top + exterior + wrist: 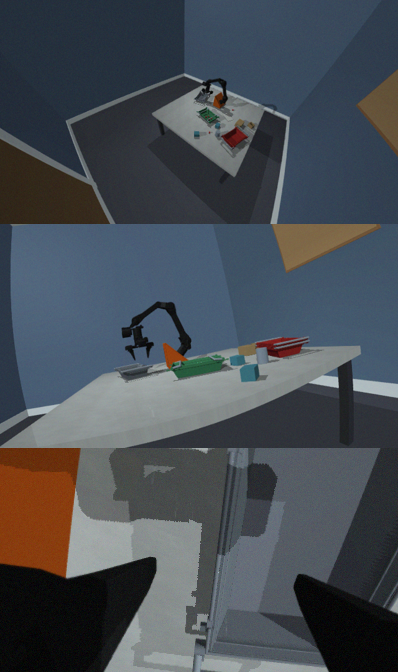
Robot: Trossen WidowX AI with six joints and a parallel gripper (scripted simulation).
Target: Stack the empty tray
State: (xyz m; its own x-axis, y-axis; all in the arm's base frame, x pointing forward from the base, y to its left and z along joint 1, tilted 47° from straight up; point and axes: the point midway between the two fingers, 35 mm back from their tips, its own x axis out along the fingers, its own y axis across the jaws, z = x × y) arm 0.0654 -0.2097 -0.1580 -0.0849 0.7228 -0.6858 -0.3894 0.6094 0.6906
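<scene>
My gripper tip is 3 cm short of the grey tray, 7 cm to the left of it and 5 cm above it. Round my gripper tip: white sheet 7 cm ahead, 51 cm to the left, 10 cm below; then brown box 8 cm ahead, 70 cm to the left, 7 cm below; then grey cylinder 45 cm ahead, 59 cm to the left, 6 cm below.
</scene>
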